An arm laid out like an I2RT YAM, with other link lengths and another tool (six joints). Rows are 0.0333 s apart.
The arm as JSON. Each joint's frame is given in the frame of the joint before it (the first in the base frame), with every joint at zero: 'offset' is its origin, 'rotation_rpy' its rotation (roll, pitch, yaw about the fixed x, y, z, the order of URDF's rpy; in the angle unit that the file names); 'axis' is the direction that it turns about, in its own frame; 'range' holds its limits. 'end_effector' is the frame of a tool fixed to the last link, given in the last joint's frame.
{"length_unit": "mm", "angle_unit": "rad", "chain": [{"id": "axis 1", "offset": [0.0, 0.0, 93.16], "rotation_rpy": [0.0, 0.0, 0.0], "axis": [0.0, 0.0, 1.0], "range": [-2.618, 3.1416]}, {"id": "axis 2", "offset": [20.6, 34.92, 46.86], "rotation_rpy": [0.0, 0.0, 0.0], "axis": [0.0, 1.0, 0.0], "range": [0.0, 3.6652]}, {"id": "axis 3", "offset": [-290.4, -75.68, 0.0], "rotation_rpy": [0.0, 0.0, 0.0], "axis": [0.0, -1.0, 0.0], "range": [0.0, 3.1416]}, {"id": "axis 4", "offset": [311.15, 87.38, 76.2], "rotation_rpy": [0.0, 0.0, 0.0], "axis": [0.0, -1.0, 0.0], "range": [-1.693, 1.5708]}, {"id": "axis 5", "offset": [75.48, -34.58, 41.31], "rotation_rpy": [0.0, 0.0, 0.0], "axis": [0.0, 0.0, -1.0], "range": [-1.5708, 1.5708]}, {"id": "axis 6", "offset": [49.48, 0.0, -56.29], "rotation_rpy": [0.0, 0.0, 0.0], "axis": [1.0, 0.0, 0.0], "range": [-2.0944, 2.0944]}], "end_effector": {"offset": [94.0, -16.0, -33.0], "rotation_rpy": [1.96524, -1.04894, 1.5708]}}
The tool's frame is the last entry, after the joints.
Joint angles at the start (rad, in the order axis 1, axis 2, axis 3, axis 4, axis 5, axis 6):
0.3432, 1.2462, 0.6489, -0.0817, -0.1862, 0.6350
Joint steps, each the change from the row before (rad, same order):
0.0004, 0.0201, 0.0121, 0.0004, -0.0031, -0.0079
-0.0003, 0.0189, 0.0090, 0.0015, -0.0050, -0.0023
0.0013, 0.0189, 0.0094, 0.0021, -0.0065, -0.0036
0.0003, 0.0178, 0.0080, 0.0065, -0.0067, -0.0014
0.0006, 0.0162, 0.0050, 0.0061, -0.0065, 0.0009
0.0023, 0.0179, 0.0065, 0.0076, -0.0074, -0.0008
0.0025, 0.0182, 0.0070, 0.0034, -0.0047, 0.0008
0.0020, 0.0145, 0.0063, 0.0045, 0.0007, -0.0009
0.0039, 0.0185, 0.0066, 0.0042, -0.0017, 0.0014
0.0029, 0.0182, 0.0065, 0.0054, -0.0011, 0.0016
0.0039, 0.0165, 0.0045, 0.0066, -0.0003, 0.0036
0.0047, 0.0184, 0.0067, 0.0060, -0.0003, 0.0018
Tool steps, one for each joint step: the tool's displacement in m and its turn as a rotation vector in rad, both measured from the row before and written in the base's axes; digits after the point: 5 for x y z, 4 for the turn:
0.00293, 0.00137, -0.00162, -0.0059, 0.0044, 0.0077
0.00219, 0.00132, -0.00239, -0.0013, 0.0080, 0.0050
0.00204, 0.00207, -0.00219, -0.0009, 0.0068, 0.0085
0.00251, 0.00196, -0.00188, 0.0021, 0.0040, 0.0063
0.00154, 0.00179, -0.00268, 0.0028, 0.0066, 0.0050
0.00182, 0.00264, -0.00251, 0.0028, 0.0049, 0.0084
0.00136, 0.00223, -0.00306, 0.0007, 0.0088, 0.0055
0.00193, 0.00139, -0.00209, -0.0023, 0.0029, 0.0021
0.00128, 0.00238, -0.00343, -0.0008, 0.0083, 0.0043
0.00164, 0.00204, -0.00329, -0.0006, 0.0069, 0.0027
0.00111, 0.00222, -0.00340, 0.0004, 0.0068, 0.0017
0.00144, 0.00264, -0.00336, -0.0008, 0.0062, 0.0037

